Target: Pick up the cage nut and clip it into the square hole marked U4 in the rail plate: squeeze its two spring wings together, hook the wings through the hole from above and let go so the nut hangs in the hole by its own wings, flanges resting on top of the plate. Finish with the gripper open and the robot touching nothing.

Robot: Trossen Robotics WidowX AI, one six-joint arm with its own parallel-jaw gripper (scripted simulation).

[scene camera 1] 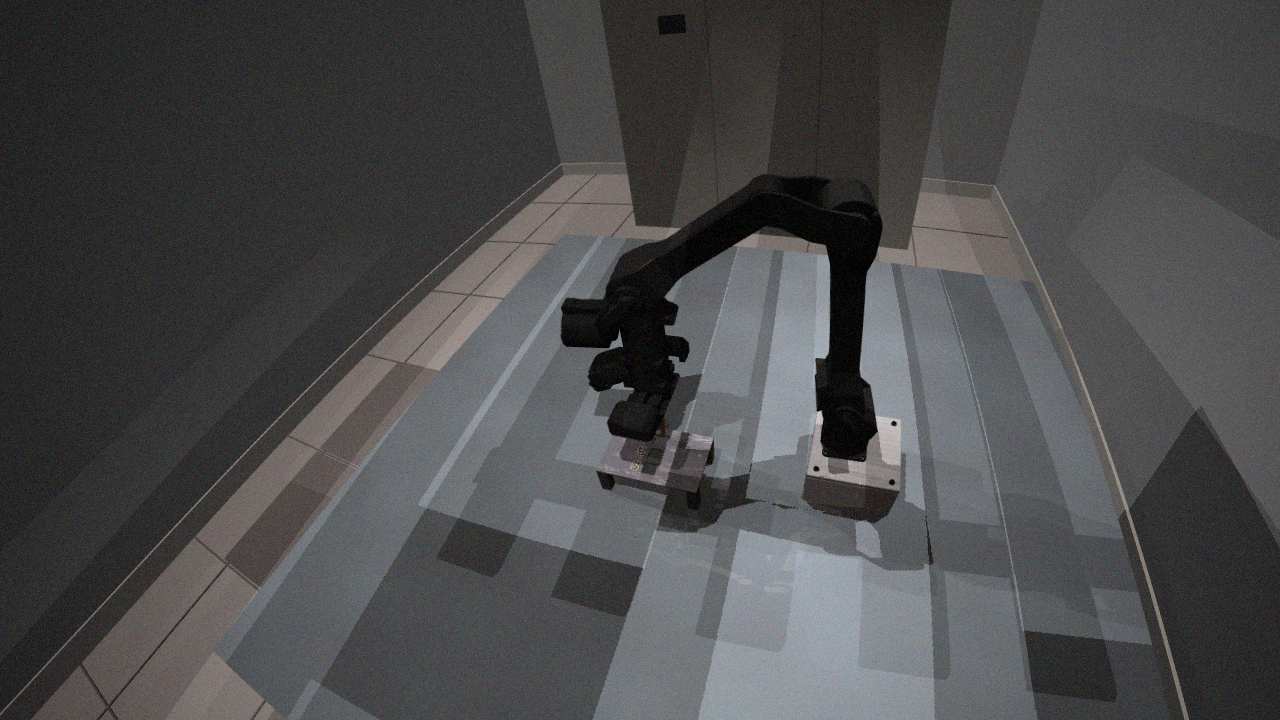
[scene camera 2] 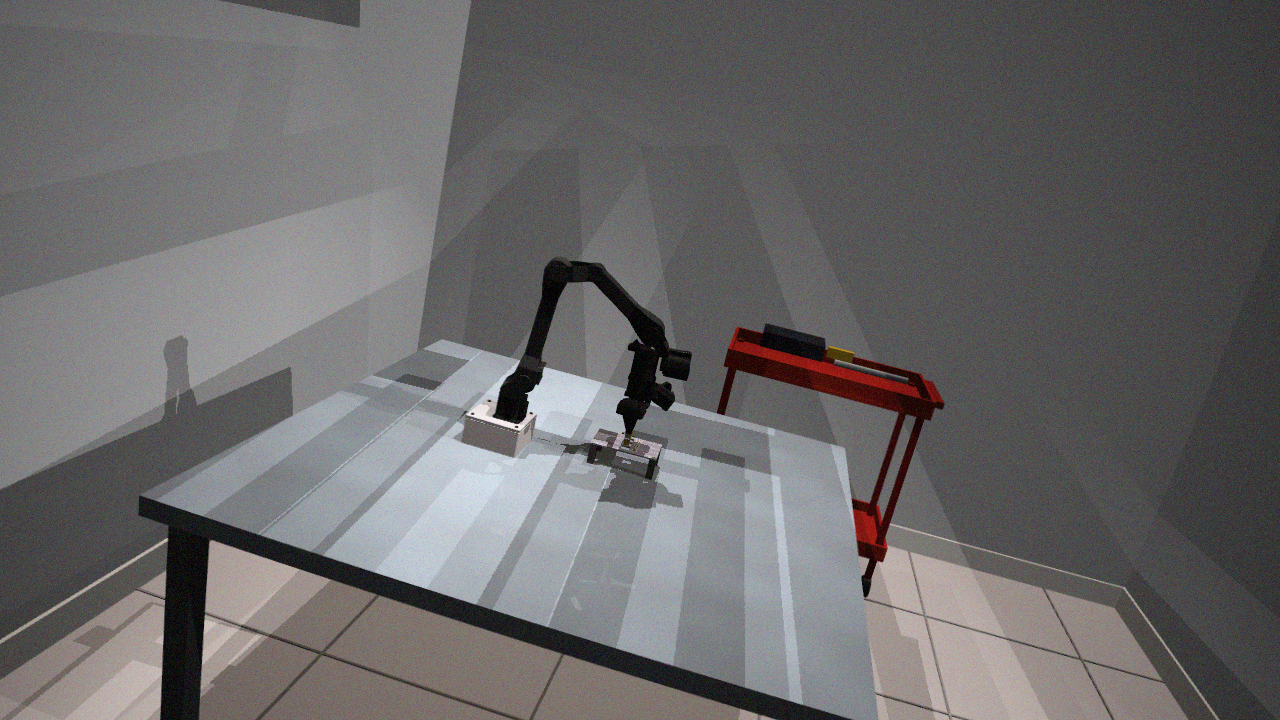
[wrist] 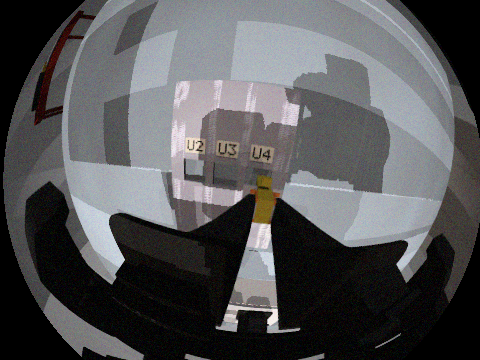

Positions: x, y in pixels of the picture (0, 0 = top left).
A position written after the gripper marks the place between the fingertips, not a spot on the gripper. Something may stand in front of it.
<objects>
gripper: scene camera 1 657, 422; scene camera 2 629, 432; wrist 263, 202
</objects>
